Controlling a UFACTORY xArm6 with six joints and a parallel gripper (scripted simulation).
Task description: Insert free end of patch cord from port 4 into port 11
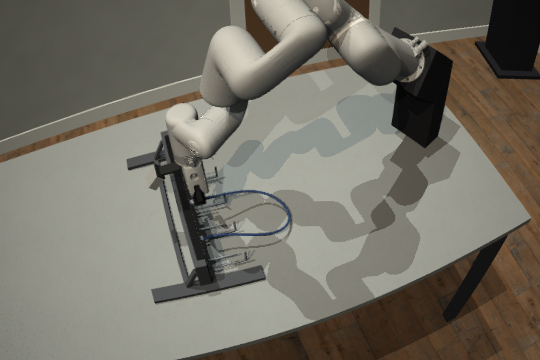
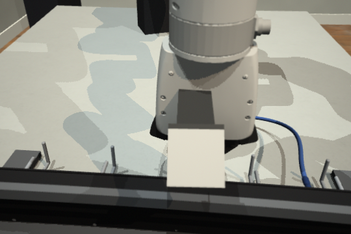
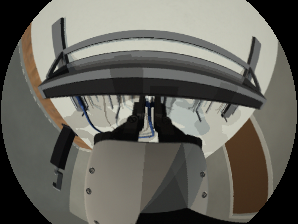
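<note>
My gripper is now 20 mm short of the plug and 10 mm above it.
</note>
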